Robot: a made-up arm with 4 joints. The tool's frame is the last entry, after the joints. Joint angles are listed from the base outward.
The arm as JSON. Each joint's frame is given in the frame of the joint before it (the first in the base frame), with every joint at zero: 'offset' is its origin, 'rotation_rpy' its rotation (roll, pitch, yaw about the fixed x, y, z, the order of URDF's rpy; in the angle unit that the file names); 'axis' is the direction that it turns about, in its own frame. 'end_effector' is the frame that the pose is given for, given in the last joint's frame.
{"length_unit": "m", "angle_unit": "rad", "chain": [
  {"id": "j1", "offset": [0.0, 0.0, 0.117], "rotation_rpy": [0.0, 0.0, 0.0], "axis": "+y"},
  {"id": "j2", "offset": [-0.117, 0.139, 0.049], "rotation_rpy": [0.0, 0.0, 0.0], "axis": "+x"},
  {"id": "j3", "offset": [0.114, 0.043, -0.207], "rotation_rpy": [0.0, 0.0, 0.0], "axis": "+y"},
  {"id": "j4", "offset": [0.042, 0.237, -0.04], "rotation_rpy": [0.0, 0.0, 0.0], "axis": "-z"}
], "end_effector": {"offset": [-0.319, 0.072, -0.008], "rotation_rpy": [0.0, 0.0, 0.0]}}
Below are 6 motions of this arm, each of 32 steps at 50 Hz.
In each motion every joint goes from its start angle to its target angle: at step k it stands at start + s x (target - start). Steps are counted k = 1, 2, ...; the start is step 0. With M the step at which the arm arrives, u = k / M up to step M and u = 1 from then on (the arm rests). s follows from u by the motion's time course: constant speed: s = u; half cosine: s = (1 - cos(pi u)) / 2; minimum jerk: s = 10 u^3 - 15 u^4 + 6 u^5.
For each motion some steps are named. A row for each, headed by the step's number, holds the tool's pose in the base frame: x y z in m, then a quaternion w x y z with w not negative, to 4 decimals.
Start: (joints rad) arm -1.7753 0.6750 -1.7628 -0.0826
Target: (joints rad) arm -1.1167 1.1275 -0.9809 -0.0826
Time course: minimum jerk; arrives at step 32
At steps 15, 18, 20, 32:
15: 0.0173 0.7259 0.1169 0.1076 0.3859 -0.9161 0.0186
18: -0.0373 0.7276 0.0863 0.2148 0.4226 -0.8800 0.0292
20: -0.0758 0.7245 0.0744 0.2777 0.4454 -0.8504 0.0360
32: -0.1805 0.7013 0.0717 0.4196 0.5024 -0.7541 0.0536

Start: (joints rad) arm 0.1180 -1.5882 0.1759 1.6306
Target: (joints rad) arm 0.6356 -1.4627 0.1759 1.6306
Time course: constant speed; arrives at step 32
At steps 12, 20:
12: -0.0561 -0.1208 -0.4461 0.5119 -0.6027 -0.3870 -0.4743
20: -0.1317 -0.1018 -0.4412 0.5418 -0.6268 -0.3427 -0.4429

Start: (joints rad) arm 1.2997 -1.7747 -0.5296 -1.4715
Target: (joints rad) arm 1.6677 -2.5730 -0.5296 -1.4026
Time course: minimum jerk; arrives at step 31
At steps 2, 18, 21, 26, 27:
2: 0.1224 -0.1283 0.1838 0.0205 -0.1916 0.4933 0.8482
18: 0.2557 -0.0592 0.1688 0.2398 0.2221 -0.4555 -0.8281
21: 0.2819 -0.0336 0.1562 0.2999 0.2285 -0.4325 -0.8190
26: 0.3048 -0.0044 0.1405 0.3594 0.2348 -0.4036 -0.8080
27: 0.3067 -0.0016 0.1389 0.3648 0.2353 -0.4006 -0.8069

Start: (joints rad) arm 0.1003 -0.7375 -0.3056 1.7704
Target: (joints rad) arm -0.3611 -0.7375 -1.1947 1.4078
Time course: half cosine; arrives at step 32
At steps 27, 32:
27: 0.2227 0.4767 -0.3143 0.6141 0.1610 -0.6912 -0.3451
32: 0.2306 0.4751 -0.3121 0.6010 0.1724 -0.7123 -0.3188

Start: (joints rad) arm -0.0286 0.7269 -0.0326 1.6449
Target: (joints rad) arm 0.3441 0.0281 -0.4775 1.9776
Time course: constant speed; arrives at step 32
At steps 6, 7, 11, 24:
6: 0.1656 0.7570 0.2926 0.6105 0.2193 0.1971 -0.7351
7: 0.1706 0.7573 0.2785 0.6066 0.2121 0.1893 -0.7425
11: 0.1868 0.7555 0.2226 0.5917 0.1842 0.1572 -0.7689
24: 0.2026 0.7225 0.0540 0.5550 0.1029 0.0448 -0.8242

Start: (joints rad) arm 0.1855 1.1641 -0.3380 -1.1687
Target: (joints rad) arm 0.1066 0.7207 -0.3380 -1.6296
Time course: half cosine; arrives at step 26
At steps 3, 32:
3: -0.1334 0.4180 0.0776 0.7726 0.3997 -0.3470 0.3506
32: -0.0158 0.2759 -0.0538 0.6942 0.1573 -0.3243 0.6230

